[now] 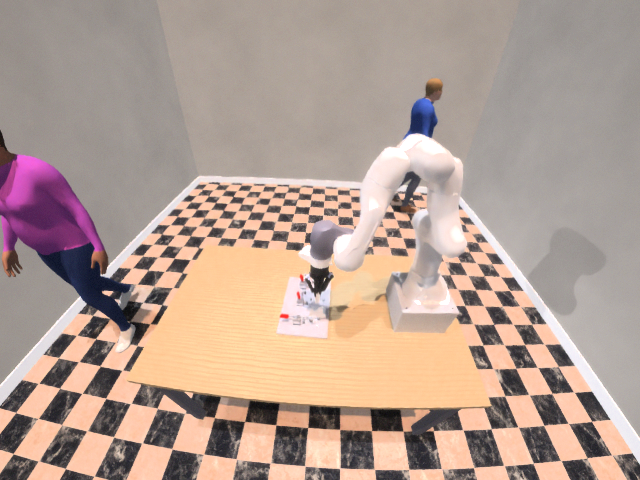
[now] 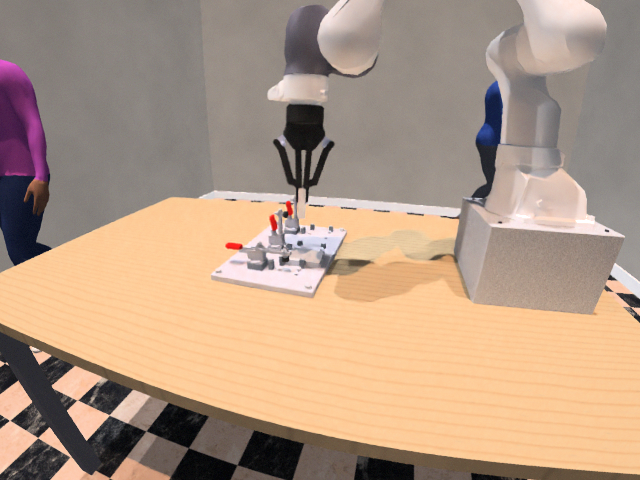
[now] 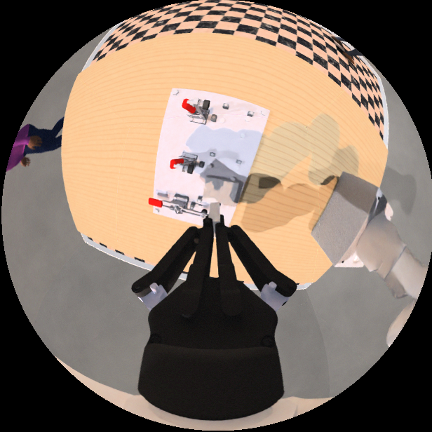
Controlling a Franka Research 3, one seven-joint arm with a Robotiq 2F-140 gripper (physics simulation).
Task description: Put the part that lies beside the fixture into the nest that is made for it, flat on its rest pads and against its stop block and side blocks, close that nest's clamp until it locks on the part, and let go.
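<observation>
The white fixture plate (image 1: 289, 329) (image 2: 234, 270) (image 3: 171, 120) lies in the middle of the table and carries three clamps with red handles. The front clamp (image 2: 233, 246) (image 3: 155, 202) has its handle lying flat, and its arm reaches over a grey part (image 2: 310, 256) that sits in that nest. The middle clamp (image 2: 272, 222) (image 3: 176, 163) and the far clamp (image 2: 289, 208) (image 3: 187, 105) have their handles up, and their nests look bare. My gripper (image 1: 316, 290) (image 2: 301, 205) (image 3: 214, 211) is shut with nothing between its fingers. It hangs a little above the plate, apart from the part.
The robot's grey pedestal (image 1: 418, 310) (image 2: 532, 258) stands on the table to the right of the plate. A person in purple (image 1: 41, 216) walks at the left of the table, and a person in blue (image 1: 424, 118) stands at the back of the room.
</observation>
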